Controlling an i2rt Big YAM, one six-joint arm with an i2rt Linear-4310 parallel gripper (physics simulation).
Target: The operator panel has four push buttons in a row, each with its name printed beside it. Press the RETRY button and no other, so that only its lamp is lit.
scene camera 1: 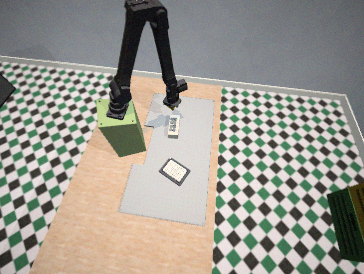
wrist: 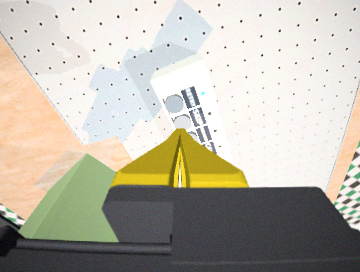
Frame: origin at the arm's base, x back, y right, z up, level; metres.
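Where they show: gripper, fingertip midpoint: point(scene camera 1: 173, 110) point(wrist: 180, 135); arm's base, origin of the base link: point(scene camera 1: 118, 110).
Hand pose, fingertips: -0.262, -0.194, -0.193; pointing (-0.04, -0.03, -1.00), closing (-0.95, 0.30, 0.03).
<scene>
Things, the pixels of their centre, and the offset from my fingertips, as dx, dy, dz. "*": a spot on its surface instead. Level surfaces: height alone.
- white operator panel, body centre: point(wrist: 196, 118) point(scene camera 1: 174, 126) -0.012, +0.054, -0.118
- end button, body centre: point(wrist: 174, 103) +0.009, +0.010, -0.093
- RETRY label, surface spot: point(wrist: 190, 97) * -0.014, +0.008, -0.092
- pegboard, its level: dz -0.145
- wooden table, its level: dz -0.159
- dark-framed tray, body centre: point(scene camera 1: 174, 170) -0.067, +0.373, -0.127
The white operator panel point(scene camera 1: 173, 133) point(wrist: 172, 82) stands on the grey pegboard. In the wrist view its round grey buttons run in a row, partly hidden by the fingertips at the lower end. The end button point(wrist: 174, 103) lies beside the RETRY label point(wrist: 190, 97), whose print is blurred. The lamp point(wrist: 203, 93) beside that label is lit cyan. The lamp point(wrist: 209, 113) beside the second label is dark, and so is the third lamp. My gripper point(scene camera 1: 172, 108) point(wrist: 180, 135) is shut and empty, above the panel and apart from the end button.
The pegboard point(scene camera 1: 192, 145) point(wrist: 280, 100) lies on the wooden table point(scene camera 1: 85, 215). A dark-framed tray point(scene camera 1: 175, 172) with a pale face lies on it. The green pedestal point(scene camera 1: 124, 137) point(wrist: 75, 200) bears the arm's base. A dark green slatted box point(scene camera 1: 345, 230) stands at the right.
</scene>
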